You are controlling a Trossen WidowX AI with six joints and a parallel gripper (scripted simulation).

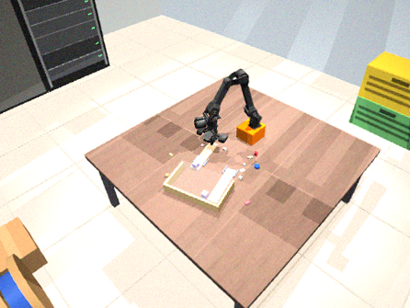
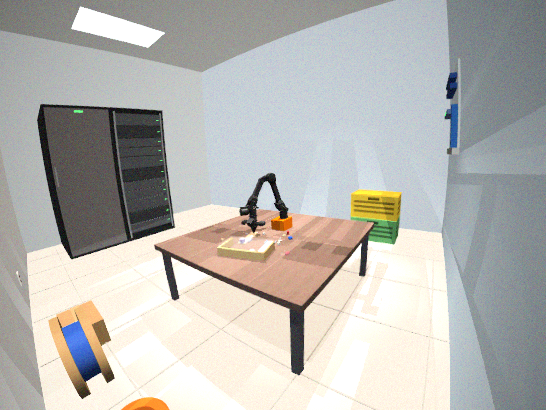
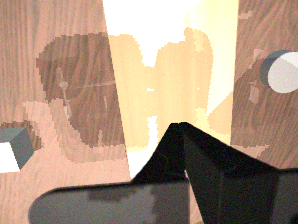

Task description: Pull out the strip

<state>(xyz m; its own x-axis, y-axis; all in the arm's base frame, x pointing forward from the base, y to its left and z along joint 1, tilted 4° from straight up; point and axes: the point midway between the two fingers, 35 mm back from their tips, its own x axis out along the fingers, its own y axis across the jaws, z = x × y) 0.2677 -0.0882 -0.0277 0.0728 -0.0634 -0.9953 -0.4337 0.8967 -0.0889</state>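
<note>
The cream strip lies 90 mm ahead of my gripper tip and 40 mm to the left of it. From my gripper tip the other things lie so: pink block: 120 mm ahead, 470 mm to the left.
</note>
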